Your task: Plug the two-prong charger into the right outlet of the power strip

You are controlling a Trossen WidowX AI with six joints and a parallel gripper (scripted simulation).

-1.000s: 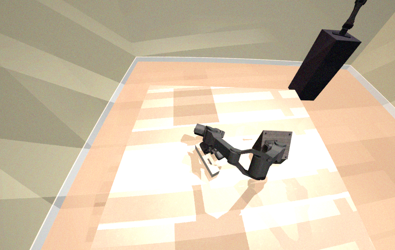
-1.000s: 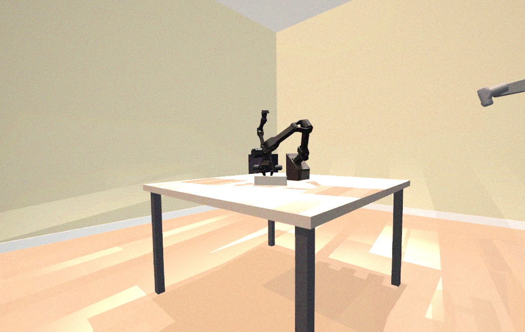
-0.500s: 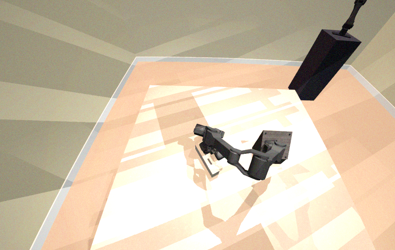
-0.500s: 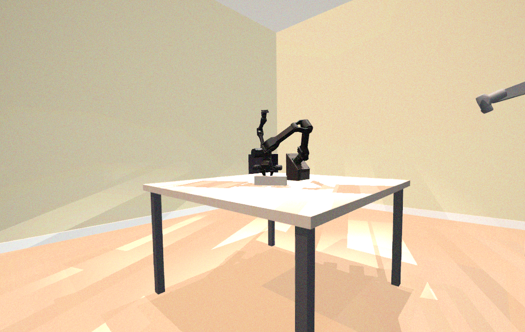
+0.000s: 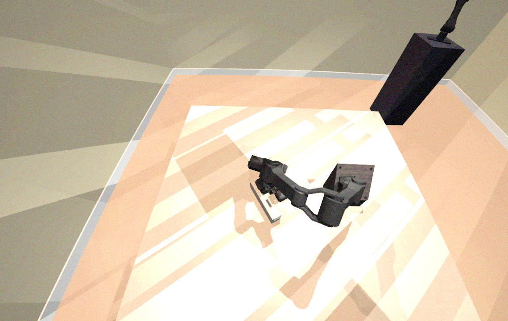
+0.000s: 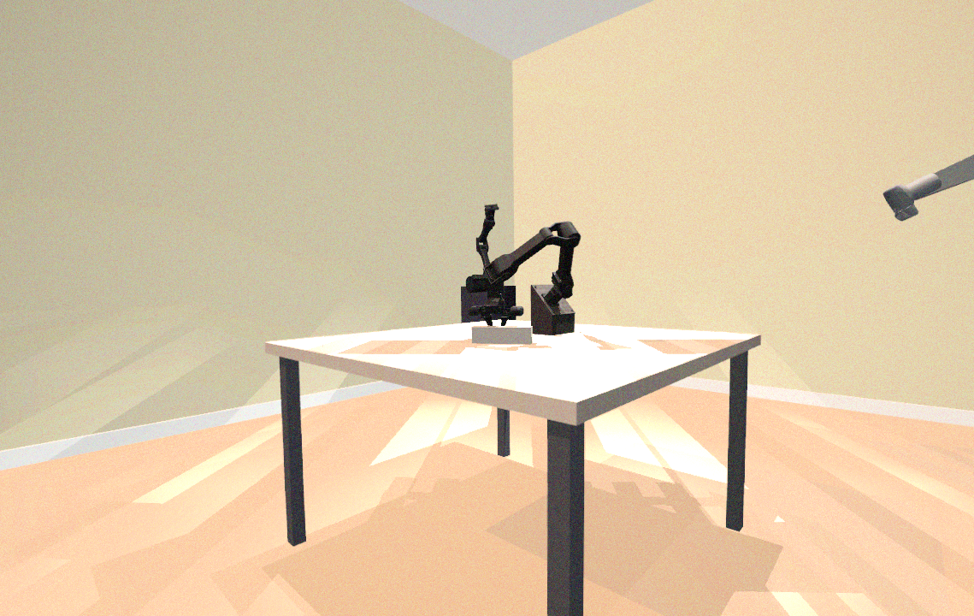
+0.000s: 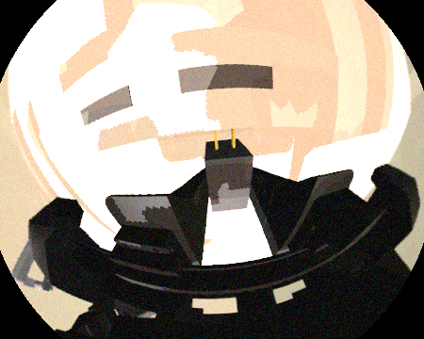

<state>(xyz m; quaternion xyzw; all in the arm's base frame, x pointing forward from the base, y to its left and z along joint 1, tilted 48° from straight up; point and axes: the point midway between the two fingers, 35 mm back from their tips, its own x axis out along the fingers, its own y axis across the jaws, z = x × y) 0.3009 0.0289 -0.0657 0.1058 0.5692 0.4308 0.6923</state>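
Right now my gripper tip is 2 cm short of the two-prong charger, 1 cm to the right of it and 1 cm below it.
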